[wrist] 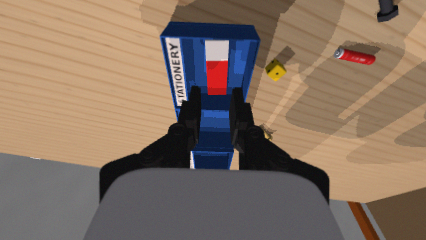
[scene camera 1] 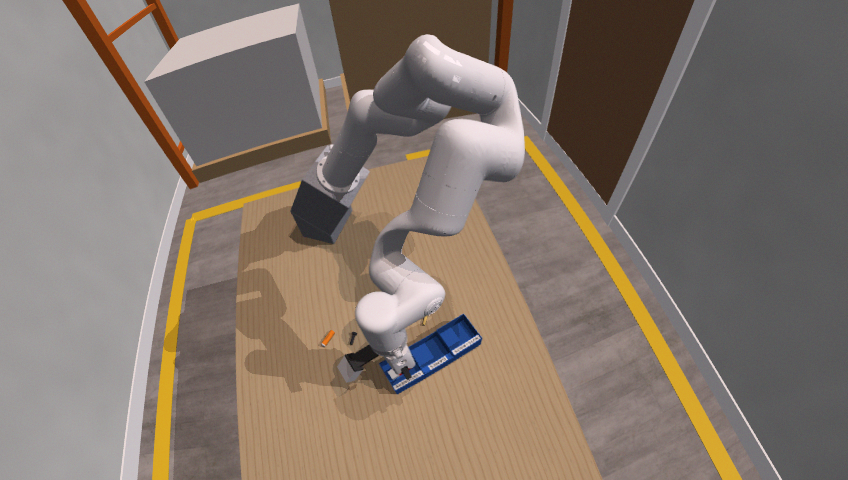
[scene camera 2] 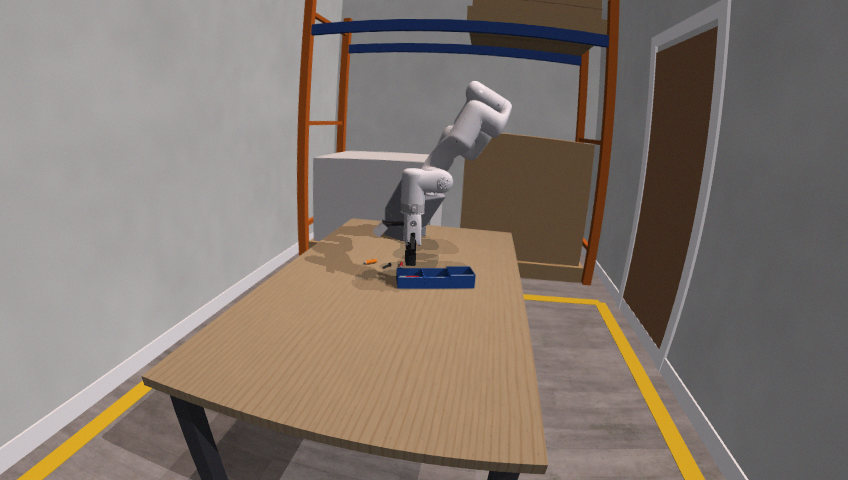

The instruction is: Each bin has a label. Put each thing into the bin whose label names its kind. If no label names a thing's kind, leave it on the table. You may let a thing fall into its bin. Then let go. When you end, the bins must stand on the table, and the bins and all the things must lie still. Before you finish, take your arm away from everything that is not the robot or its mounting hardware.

Note:
In view: my gripper (wrist: 215,99), a blue bin (scene camera 1: 454,334) and an eraser (wrist: 216,51).
The blue bin also shows in the wrist view (wrist: 183,43) and in scene camera 2 (scene camera 2: 452,277).

